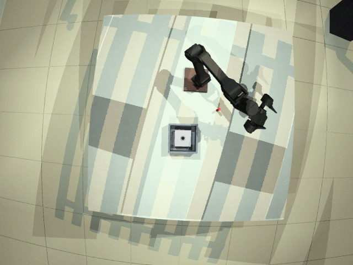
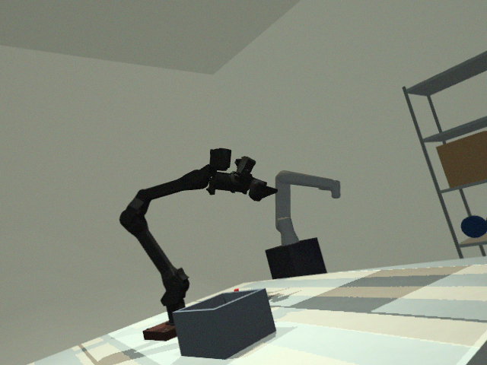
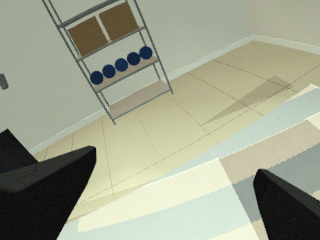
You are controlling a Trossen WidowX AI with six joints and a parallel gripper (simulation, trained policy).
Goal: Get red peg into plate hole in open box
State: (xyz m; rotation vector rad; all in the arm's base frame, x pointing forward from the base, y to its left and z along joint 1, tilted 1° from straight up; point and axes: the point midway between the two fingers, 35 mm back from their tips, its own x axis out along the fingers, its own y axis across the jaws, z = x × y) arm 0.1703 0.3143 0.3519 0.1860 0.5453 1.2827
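My gripper tip is 4 cm past the red peg, 21 cm to the left of it and 32 cm above it. Round my gripper tip: plate 16 cm ahead, 38 cm to the right, 32 cm below; dark grey box 16 cm ahead, 38 cm to the right, 34 cm below.
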